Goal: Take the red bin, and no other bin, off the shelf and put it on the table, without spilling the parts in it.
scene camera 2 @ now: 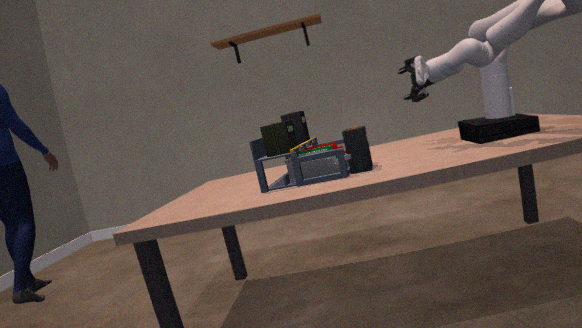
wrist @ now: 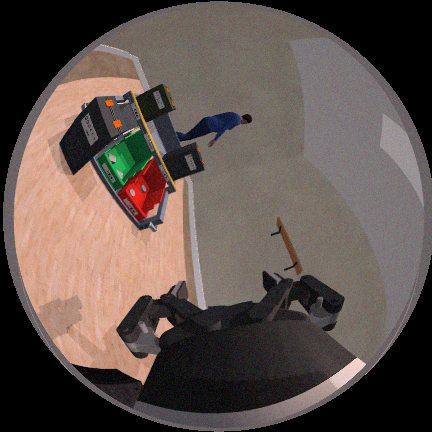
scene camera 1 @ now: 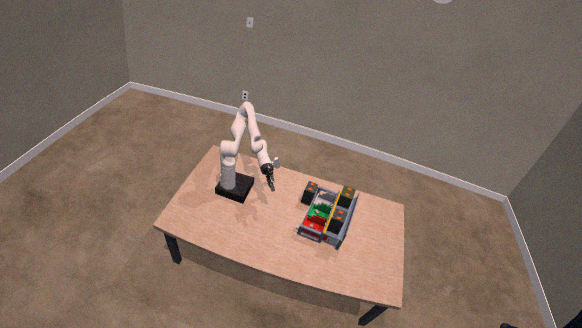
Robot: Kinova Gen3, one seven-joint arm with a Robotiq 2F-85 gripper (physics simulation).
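Frame: origin at the arm's base, x ahead, y left, z up, level; millimetres.
Where they show: gripper, between the fingertips: [scene camera 2: 401,85] [wrist: 224,284] [scene camera 1: 273,186]; arm's base, origin of its link: [scene camera 2: 499,116] [scene camera 1: 228,184].
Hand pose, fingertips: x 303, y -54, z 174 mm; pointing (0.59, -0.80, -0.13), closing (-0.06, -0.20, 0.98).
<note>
Each offset is from my fingertips to the top centre of the thing. "spot": to the spot under its first point. Level surfaces: height alone.
The red bin @[310 mm ahead, 32 mm right, 151 mm down] [scene camera 1: 314,228] [scene camera 2: 336,145] [wrist: 155,181] sits in the end bay of the low blue-grey shelf @[spot: 283 mm ahead, 93 mm right, 215 mm down] [scene camera 1: 309,235] [wrist: 159,220], beside the green bin @[326 mm ahead, 79 mm left, 151 mm down] [scene camera 1: 316,214] [wrist: 136,149]. Light round parts lie inside the red bin in the wrist view. In scene view 2 only its top edge shows above the shelf frame. My gripper [scene camera 1: 271,182] [scene camera 2: 404,84] [wrist: 224,284] is open and empty. It hangs well above the table, between the robot's base and the shelf, and apart from the red bin.
A tall black box @[204 mm ahead, 198 mm left, 100 mm down] [scene camera 1: 308,193] [scene camera 2: 358,150] [wrist: 82,135] stands against the shelf's side. Two dark boxes @[435 mm ahead, 181 mm left, 33 mm down] [scene camera 2: 276,139] @[spot: 393 mm ahead, 5 mm right, 47 mm down] [scene camera 2: 296,122] stand behind the yellow rail @[375 mm ahead, 73 mm left, 120 mm down] [wrist: 151,136]. The black robot base [scene camera 1: 235,188] is on the table @[232 mm down] [scene camera 1: 250,240]. A person [scene camera 2: 10,130] [wrist: 220,125] stands beyond the table.
</note>
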